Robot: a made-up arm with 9 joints. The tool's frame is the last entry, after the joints.
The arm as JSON. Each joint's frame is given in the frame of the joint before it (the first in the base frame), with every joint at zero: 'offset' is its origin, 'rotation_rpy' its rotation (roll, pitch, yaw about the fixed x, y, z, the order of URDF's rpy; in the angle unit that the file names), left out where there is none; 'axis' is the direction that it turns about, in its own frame. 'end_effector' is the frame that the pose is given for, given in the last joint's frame.
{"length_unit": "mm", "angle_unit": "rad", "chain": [
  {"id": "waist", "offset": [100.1, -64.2, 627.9], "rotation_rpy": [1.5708, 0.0, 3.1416], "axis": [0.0, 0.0, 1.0]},
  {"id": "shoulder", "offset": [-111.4, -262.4, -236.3], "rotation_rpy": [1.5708, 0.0, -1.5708], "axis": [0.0, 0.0, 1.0]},
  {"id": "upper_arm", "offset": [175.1, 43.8, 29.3], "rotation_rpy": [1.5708, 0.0, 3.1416], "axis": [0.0, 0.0, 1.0]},
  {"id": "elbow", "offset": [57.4, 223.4, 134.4], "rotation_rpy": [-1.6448, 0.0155, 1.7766], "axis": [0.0, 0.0, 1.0]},
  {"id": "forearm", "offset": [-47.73, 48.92, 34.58], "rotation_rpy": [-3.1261, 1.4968, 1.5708], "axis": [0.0, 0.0, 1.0]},
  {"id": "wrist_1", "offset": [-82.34, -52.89, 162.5], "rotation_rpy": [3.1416, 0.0, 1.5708], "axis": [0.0, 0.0, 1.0]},
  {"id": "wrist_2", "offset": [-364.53, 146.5, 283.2], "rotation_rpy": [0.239, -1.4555, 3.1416], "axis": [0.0, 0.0, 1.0]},
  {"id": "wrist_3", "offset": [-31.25, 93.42, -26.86], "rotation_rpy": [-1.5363, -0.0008, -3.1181], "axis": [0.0, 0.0, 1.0]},
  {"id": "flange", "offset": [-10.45, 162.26, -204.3], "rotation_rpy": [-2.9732, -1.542, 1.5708], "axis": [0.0, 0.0, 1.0]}
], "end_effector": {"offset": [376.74, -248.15, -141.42], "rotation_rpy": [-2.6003, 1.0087, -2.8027]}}
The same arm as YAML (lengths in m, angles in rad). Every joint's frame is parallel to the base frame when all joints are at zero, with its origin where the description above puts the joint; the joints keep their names.
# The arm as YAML. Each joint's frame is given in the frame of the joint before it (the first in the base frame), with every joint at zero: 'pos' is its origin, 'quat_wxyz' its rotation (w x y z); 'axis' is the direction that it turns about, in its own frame. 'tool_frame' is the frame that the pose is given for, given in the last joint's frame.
length_unit: m
angle_unit: rad
joints:
  - joint: waist
    pos: [0.1001, -0.0642, 0.6279]
    quat_wxyz: [1.0, 0.0, 0.0, 0.0]
    axis: [0.0, 1.0, 0.0]
  - joint: shoulder
    pos: [0.1114, -0.2363, -0.2624]
    quat_wxyz: [1.0, 0.0, 0.0, 0.0]
    axis: [1.0, 0.0, 0.0]
  - joint: upper_arm
    pos: [0.0293, 0.0438, -0.1751]
    quat_wxyz: [1.0, 0.0, 0.0, 0.0]
    axis: [0.0, 1.0, 0.0]
  - joint: elbow
    pos: [0.2234, 0.1344, 0.0574]
    quat_wxyz: [1.0, 0.0, 0.0, 0.0]
    axis: [-0.204898, -0.073899, -0.97599]
  - joint: forearm
    pos: [-0.0538, -0.0506, -0.0203]
    quat_wxyz: [1.0, 0.0, 0.0, 0.0]
    axis: [0.0, 1.0, 0.0]
  - joint: wrist_1
    pos: [-0.0686, 0.1625, -0.0698]
    quat_wxyz: [1.0, 0.0, 0.0, 0.0]
    axis: [0.0, -1.0, 0.0]
  - joint: wrist_2
    pos: [-0.3269, -0.2832, 0.2179]
    quat_wxyz: [1.0, 0.0, 0.0, 0.0]
    axis: [0.993131, -0.111804, 0.034501]
  - joint: wrist_3
    pos: [-0.0202, 0.0315, -0.095]
    quat_wxyz: [1.0, 0.0, 0.0, 0.0]
    axis: [0.0, 0.0, 1.0]
  - joint: flange
    pos: [-0.1624, 0.0079, -0.2043]
    quat_wxyz: [1.0, 0.0, 0.0, 0.0]
    axis: [-0.998055, -0.055497, -0.028399]
tool_frame:
  pos: [0.1441, -0.2387, 0.3818]
  quat_wxyz: [0.962438, 0.089806, 0.239627, -0.090699]

